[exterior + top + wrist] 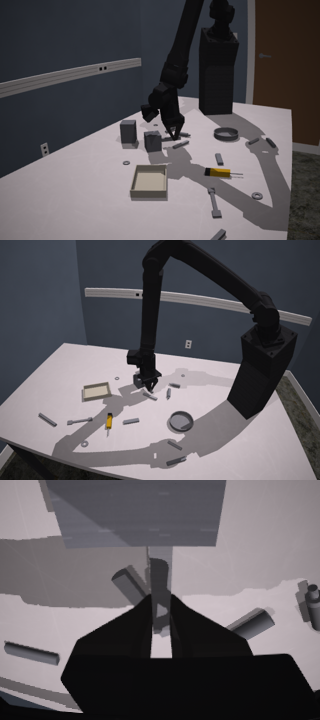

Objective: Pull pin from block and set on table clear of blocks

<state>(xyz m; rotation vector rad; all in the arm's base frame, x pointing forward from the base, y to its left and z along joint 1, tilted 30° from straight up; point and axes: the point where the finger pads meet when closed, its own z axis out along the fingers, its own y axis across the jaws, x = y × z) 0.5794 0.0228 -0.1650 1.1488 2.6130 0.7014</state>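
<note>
Now: hand 1 cm to the left of the grey pin and 1 cm short of it. Round my hand: taller grey block (17 cm to the right, 4 cm ahead, 2 cm above); then round dish (17 cm behind, 15 cm to the left, 2 cm below); then grey bar (2 cm to the left, 2 cm below, 1 cm behind).
</note>
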